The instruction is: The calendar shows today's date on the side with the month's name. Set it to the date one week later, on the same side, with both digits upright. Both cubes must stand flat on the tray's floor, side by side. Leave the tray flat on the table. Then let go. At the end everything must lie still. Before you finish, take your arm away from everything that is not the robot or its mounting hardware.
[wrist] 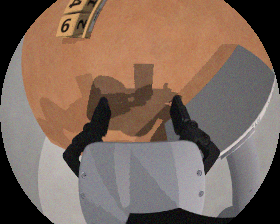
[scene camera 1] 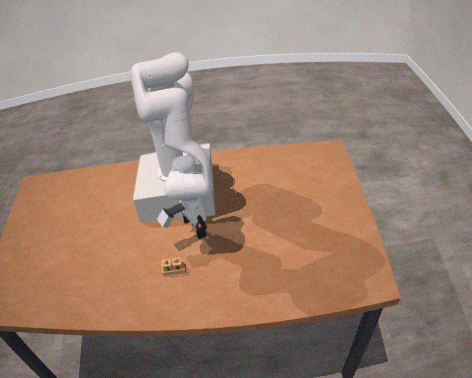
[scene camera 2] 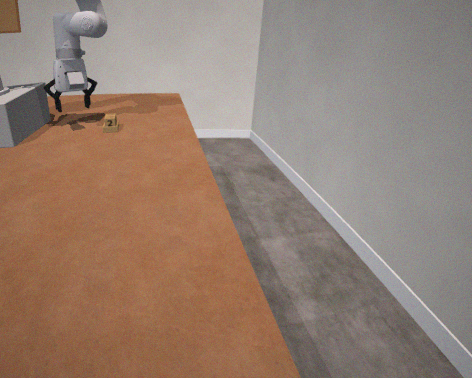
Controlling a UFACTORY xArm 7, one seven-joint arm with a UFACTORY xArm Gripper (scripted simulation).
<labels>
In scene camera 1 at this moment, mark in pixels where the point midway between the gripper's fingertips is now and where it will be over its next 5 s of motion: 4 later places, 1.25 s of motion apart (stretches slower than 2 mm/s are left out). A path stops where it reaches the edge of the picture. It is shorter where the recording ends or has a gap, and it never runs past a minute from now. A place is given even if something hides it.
My gripper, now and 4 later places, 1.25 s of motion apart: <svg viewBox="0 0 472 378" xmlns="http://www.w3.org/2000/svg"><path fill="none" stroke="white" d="M195 229L194 228L185 232L184 230L194 232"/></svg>
</labels>
